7 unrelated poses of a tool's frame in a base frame.
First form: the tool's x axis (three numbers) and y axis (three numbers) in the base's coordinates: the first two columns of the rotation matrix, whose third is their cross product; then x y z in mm.
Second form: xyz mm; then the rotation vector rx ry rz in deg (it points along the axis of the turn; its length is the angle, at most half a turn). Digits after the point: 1 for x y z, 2 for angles.
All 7 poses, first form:
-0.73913 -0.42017 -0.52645 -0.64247 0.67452 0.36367 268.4 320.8 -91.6
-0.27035 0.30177 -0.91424 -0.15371 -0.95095 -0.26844 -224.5 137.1 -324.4
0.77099 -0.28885 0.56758 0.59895 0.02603 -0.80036 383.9 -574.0 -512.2
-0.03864 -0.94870 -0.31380 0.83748 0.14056 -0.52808 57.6 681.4 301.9
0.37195 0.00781 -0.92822 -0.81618 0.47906 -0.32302 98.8 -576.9 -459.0
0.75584 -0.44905 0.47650 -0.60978 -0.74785 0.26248 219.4 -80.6 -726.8
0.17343 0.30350 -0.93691 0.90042 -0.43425 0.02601 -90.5 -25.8 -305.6
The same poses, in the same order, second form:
268.4 320.8 -91.6 -47.60 142.53 43.48
-224.5 137.1 -324.4 -96.95 -10.42 131.27
383.9 -574.0 -512.2 -79.33 -15.85 -40.08
57.6 681.4 301.9 -11.42 40.05 -83.29
98.8 -576.9 -459.0 -53.43 60.98 36.67
219.4 -80.6 -726.8 145.98 -46.24 31.22
-90.5 -25.8 -305.6 105.70 65.05 -72.18

